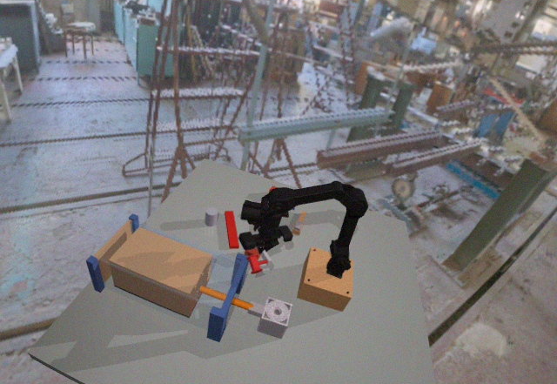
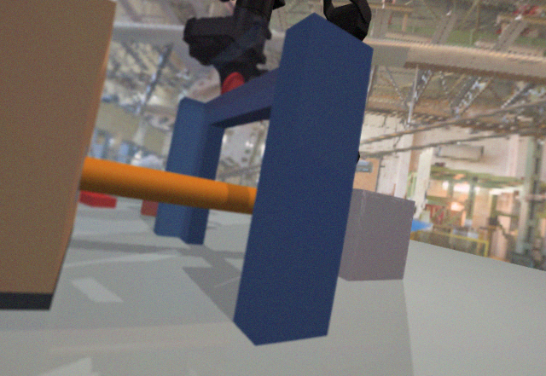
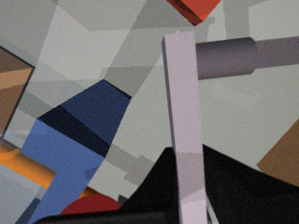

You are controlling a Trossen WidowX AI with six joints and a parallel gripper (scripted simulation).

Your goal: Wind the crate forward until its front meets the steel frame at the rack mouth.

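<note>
Right now the grey winch is 140 mm to the left of my gripper tip, 140 mm below it and 140 mm behind it. Also, from my gripper tip: winch handle with red knob 20 mm to the left, 10 mm above; then blue steel frame 160 mm to the left, 60 mm below, 30 mm ahead; then red bar 220 mm to the right, 200 mm ahead, 160 mm below.
</note>
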